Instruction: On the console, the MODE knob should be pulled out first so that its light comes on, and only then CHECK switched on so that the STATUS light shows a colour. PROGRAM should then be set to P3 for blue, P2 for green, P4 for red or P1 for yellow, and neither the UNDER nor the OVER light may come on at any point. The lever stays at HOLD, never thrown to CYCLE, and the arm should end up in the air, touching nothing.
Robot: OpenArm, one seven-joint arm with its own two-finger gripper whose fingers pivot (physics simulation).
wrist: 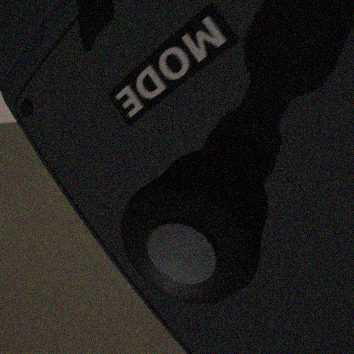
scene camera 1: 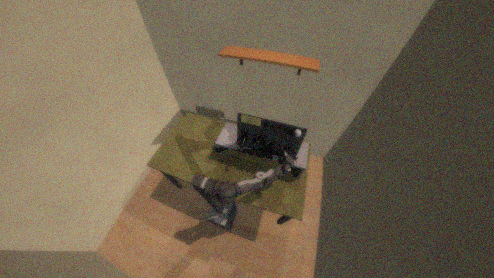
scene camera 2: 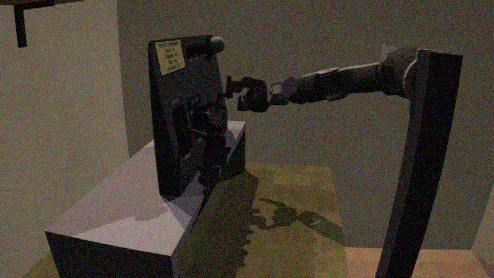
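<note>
The dark console (scene camera 1: pixel 270 136) (scene camera 2: pixel 167 115) stands upright. In the wrist view the MODE label (wrist: pixel 172 65) is upside down, and the round grey end of the MODE knob (wrist: pixel 181 253) faces the camera, with a black shadow beside it. My gripper (scene camera 2: pixel 236 95) (scene camera 1: pixel 289 159) is open at the console's right part, its fingertips close to the panel near the knob. Whether the knob is between the fingers is too dark to tell. The lever (scene camera 2: pixel 215 142) sticks out low on the panel; its exact setting is unclear. CHECK, PROGRAM and their labels are unreadable. I see no lit light.
A yellow note card (scene camera 2: pixel 170 57) (scene camera 1: pixel 251 120) is at the console's top left, and a pale ball (scene camera 2: pixel 217 44) (scene camera 1: pixel 298 132) at its top right. The console stands on a pale plinth (scene camera 2: pixel 100 200) on the green table (scene camera 1: pixel 172 152). An orange shelf (scene camera 1: pixel 270 57) hangs above.
</note>
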